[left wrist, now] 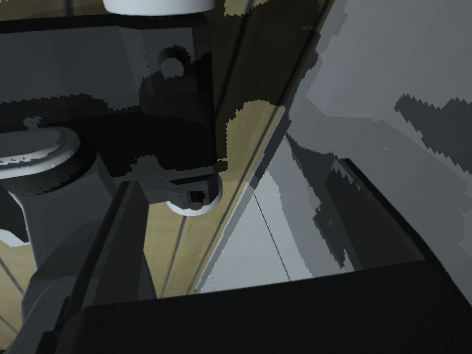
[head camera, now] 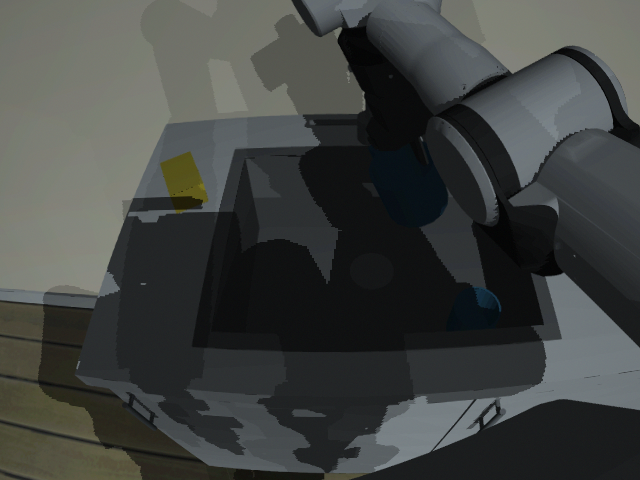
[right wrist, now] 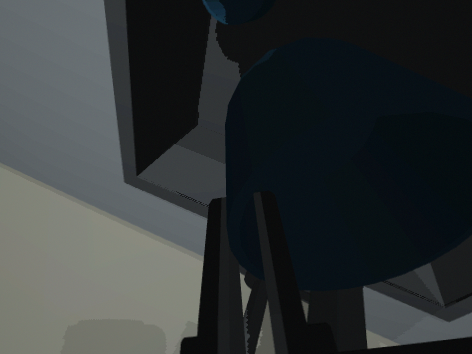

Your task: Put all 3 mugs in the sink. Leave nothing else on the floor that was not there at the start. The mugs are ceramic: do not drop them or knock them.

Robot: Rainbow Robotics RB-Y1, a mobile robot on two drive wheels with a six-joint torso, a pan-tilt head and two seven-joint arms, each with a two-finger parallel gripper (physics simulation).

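Places are measured from the robot's base along level axes (x ahead, y left, z up), in metres.
Pixels of known places: left gripper, fingertip midpoint: [left wrist: 239, 181]; right gripper, fingertip midpoint: [head camera: 428, 158] [right wrist: 243, 207].
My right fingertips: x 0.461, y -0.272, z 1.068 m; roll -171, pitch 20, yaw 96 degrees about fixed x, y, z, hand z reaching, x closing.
Observation:
Ahead of a thing's pixels: the offset from my right fingertips to its top centre. Level surfaces: height alone.
My right gripper [head camera: 419, 150] [right wrist: 243, 207] is shut on the wall of a dark blue mug {dx +0.002, dy +0.035, dz +0.028 m} [head camera: 408, 193] [right wrist: 345, 165]. In the head view this mug lies within the outline of the sink [head camera: 310, 342] [right wrist: 120, 125], toward its back right; how high it hangs over the sink bottom is hard to tell. Another blue mug {dx -0.119, dy -0.101, dz -0.278 m} [head camera: 474, 310] [right wrist: 235, 9] is in the sink's front right corner, apart from the held one and partly hidden by the front edge. The third mug does not show. My left gripper [left wrist: 239, 181] is open and empty, beside the cabinet's edge.
A yellow block {dx +0.228, dy +0.346, dz -0.113 m} [head camera: 181, 173] lies on the counter {dz -0.158 m} [head camera: 206, 135] left of the sink. Door handles [head camera: 140, 411] [head camera: 486, 414] stick out from the cabinet front. The wall [head camera: 77, 129] rises behind the counter. The robot's dark base [left wrist: 110, 80] stands on the wooden floor {dz -1.067 m} [left wrist: 255, 120].

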